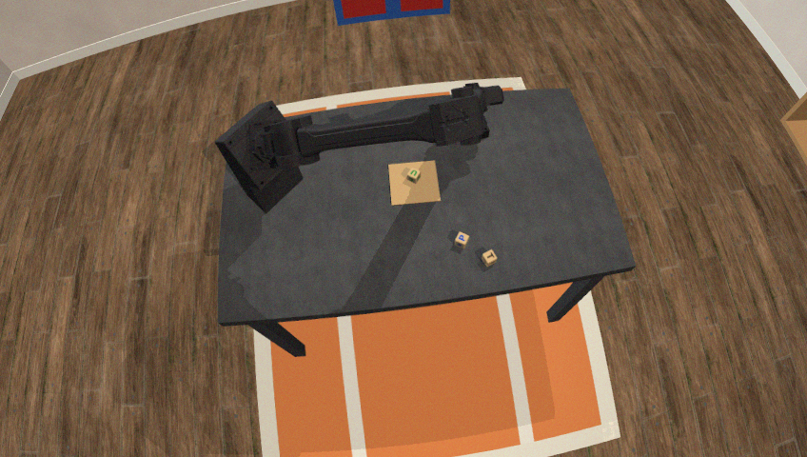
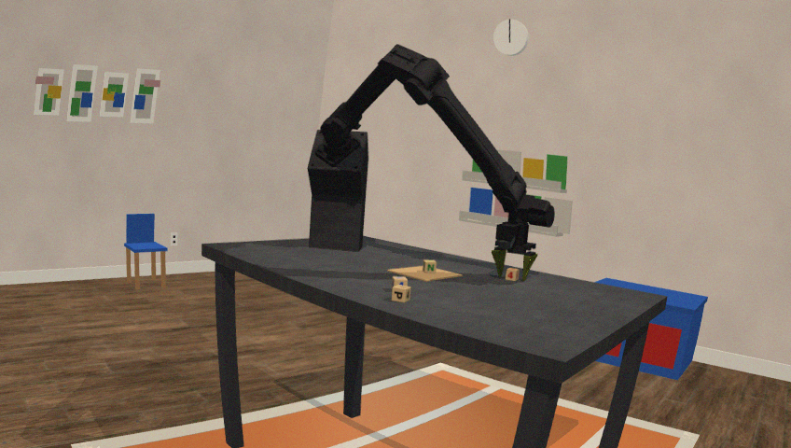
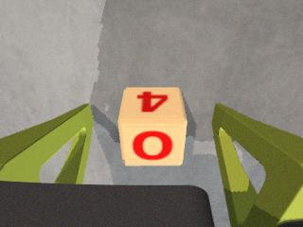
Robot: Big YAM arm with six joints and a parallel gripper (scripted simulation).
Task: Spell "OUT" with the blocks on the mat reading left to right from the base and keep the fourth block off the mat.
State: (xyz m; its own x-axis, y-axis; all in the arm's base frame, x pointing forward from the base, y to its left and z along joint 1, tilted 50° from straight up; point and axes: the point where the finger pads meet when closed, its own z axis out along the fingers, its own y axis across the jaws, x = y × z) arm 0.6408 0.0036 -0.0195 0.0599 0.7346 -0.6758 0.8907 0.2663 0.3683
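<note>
My gripper is now right at the O block. The rest, counted from my hand: green-lettered block (21 cm behind, 8 cm to the right, 1 cm above); P block (32 cm to the right, 17 cm behind); tan mat (22 cm behind, 9 cm to the right, 1 cm below).
</note>
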